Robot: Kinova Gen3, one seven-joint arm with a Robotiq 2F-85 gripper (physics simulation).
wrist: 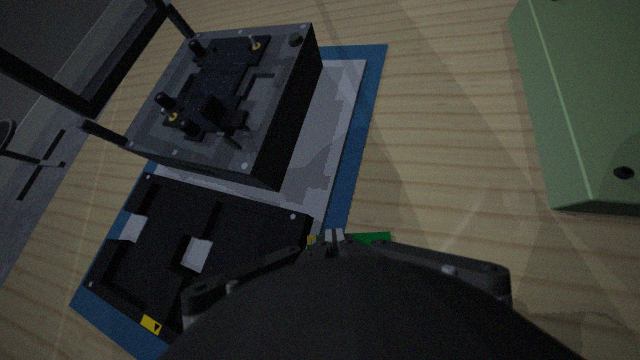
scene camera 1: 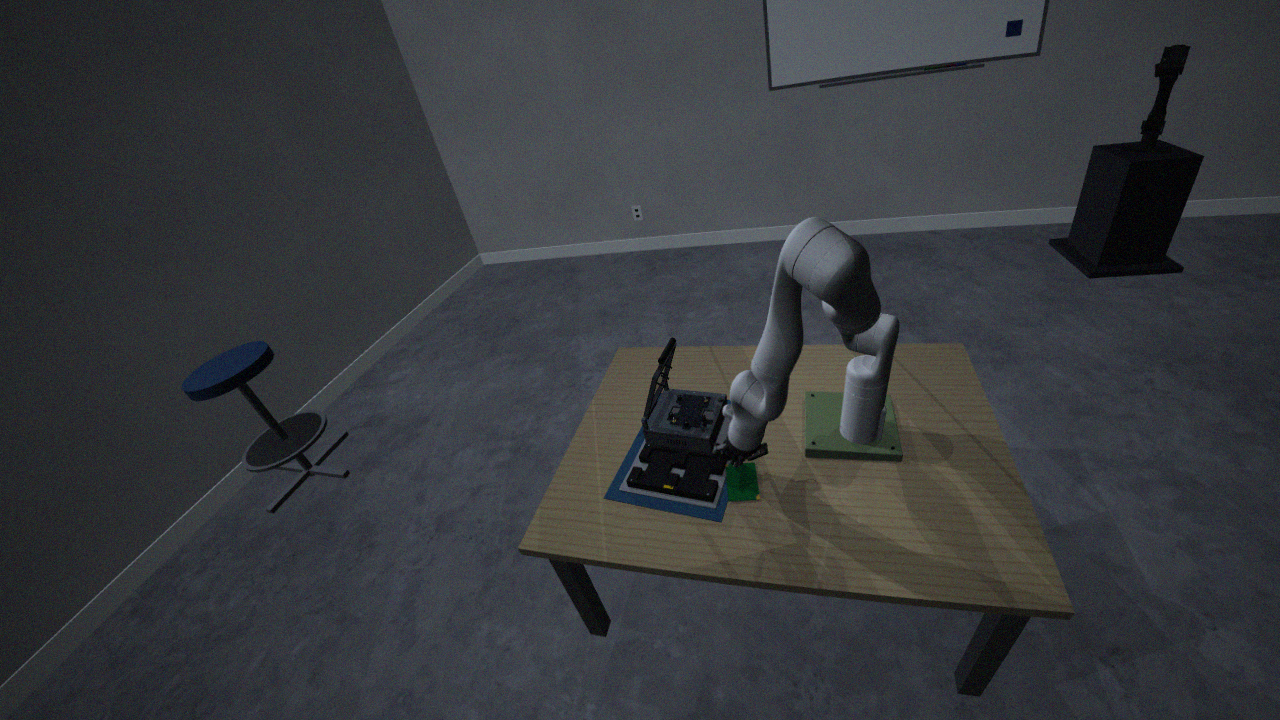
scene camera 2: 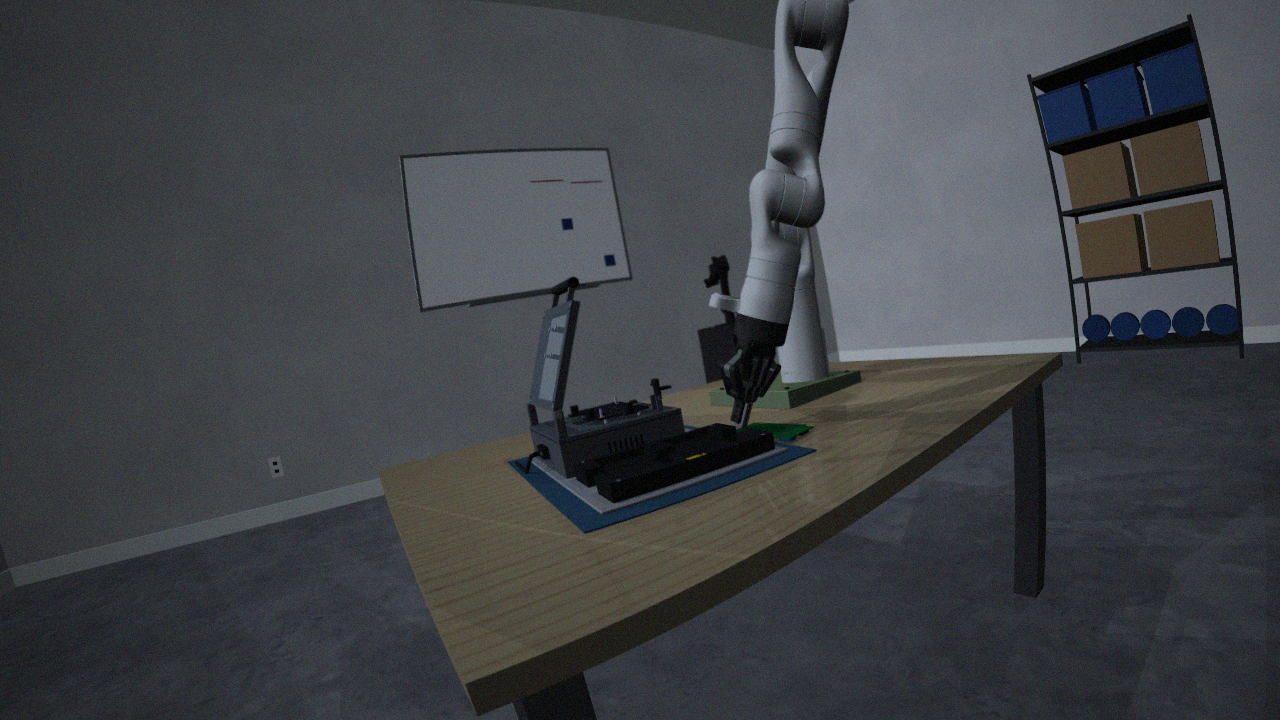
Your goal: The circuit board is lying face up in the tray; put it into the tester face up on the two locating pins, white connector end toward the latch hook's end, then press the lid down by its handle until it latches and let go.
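Places are measured from the arm's base along level axes (x ahead, y left, z up), in millimetres.
Pixels of known places: gripper, fingertip midpoint: [wrist: 334,240] [scene camera 1: 735,463] [scene camera 2: 738,425]; arm's base, origin of the base link: [scene camera 1: 859,430] [scene camera 2: 804,378].
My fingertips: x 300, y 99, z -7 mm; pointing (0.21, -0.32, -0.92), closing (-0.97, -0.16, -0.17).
Ahead of a thing's pixels: the offset from my fingertips to its middle. Level surfaces: height alone.
The green circuit board @[dx -15, dy +48, dz -14 mm] [scene camera 1: 742,485] [scene camera 2: 782,430] [wrist: 372,237] lies low on the table just to the right of the black tray [scene camera 1: 646,480] [scene camera 2: 662,474] [wrist: 255,220], outside it; which face is up is too small to tell. The tray holds no board. My gripper [scene camera 1: 737,461] [scene camera 2: 739,422] [wrist: 334,240] is shut and empty, its tips low at the board's edge nearest the robot base; a gap to the board cannot be judged. It hides much of the board in the wrist view. The grey tester [scene camera 1: 678,440] [scene camera 2: 595,445] [wrist: 297,110] has its lid @[dx +196, dy -159, dz +147 mm] [scene camera 2: 554,353] raised, with the handle @[dx +154, dy -151, dz +243 mm] [scene camera 2: 565,285] on top.
Tester and tray stand on a blue mat @[dz -17 mm] [scene camera 1: 666,509] [scene camera 2: 590,521] [wrist: 364,115]. The robot's green base plate [scene camera 1: 850,453] [scene camera 2: 828,386] [wrist: 575,100] stands behind and right of the board. The raised lid stands at the tester's far left side.
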